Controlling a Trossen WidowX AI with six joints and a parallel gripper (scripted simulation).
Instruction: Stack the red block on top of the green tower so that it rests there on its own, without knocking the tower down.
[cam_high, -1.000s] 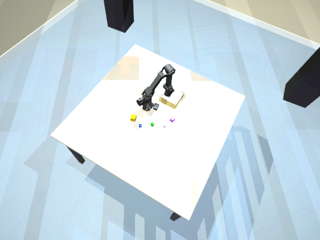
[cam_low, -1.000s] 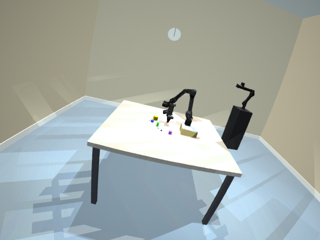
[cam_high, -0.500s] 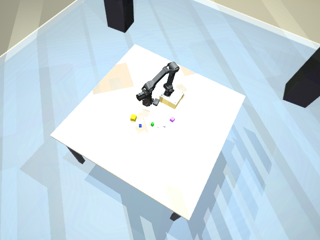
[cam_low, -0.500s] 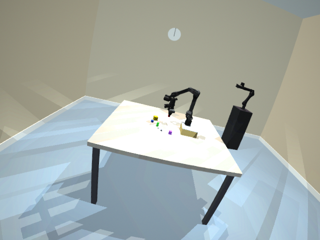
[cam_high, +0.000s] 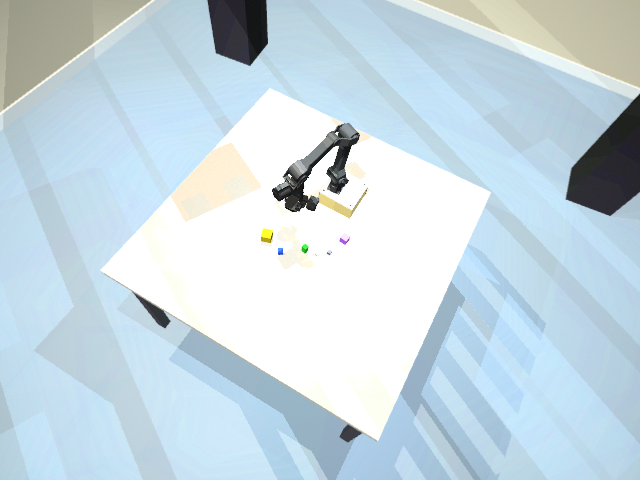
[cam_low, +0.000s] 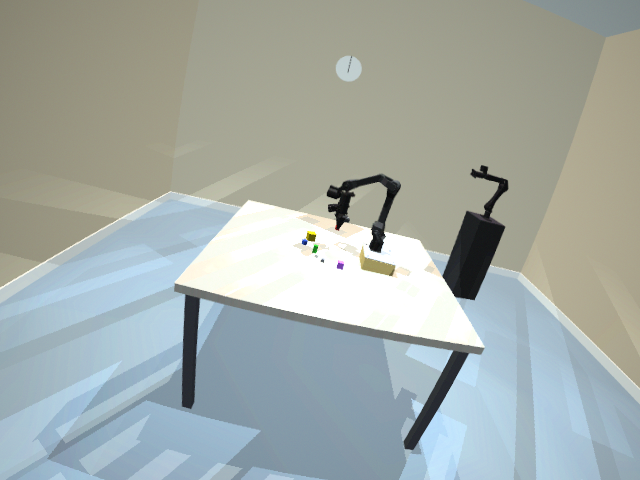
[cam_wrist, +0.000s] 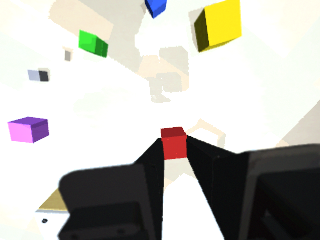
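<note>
Right now my gripper tip is 160 mm short of the blue cube, 120 mm above it and 10 mm to the right of it. The rest, counted from my gripper tip: purple cube: 240 mm to the left, 110 mm below, 20 mm behind; then yellow cube: 120 mm ahead, 110 mm below, 80 mm to the right; then red block: right at my gripper tip.
</note>
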